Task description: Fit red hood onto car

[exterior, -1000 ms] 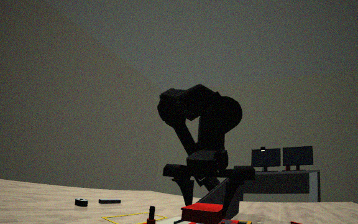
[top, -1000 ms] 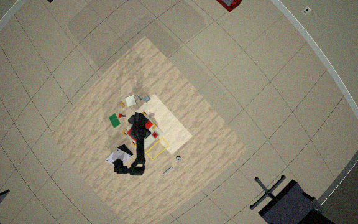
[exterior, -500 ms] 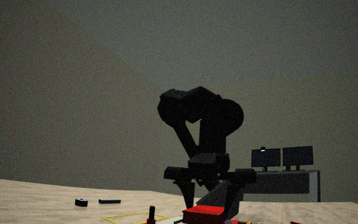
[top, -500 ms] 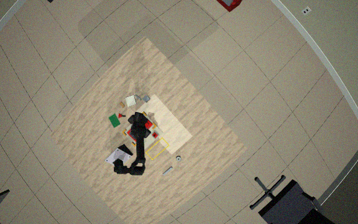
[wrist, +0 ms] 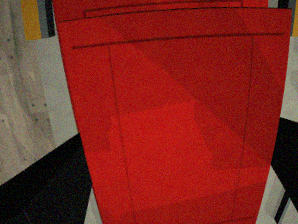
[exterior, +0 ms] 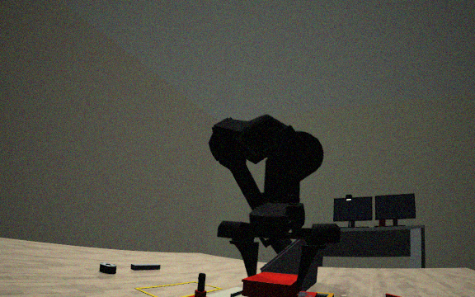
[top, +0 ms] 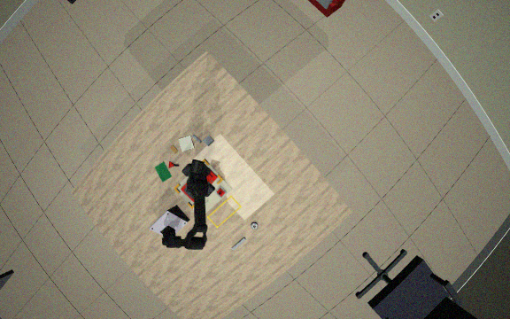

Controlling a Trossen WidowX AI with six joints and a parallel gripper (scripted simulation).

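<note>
The grey engine block is 3 cm below my gripper tip. The rest, counted from my gripper tip: white block (22 cm to the left, 5 cm below, 4 cm ahead); red hood (1 cm above); grey block (15 cm ahead, 14 cm to the left, 4 cm below).
</note>
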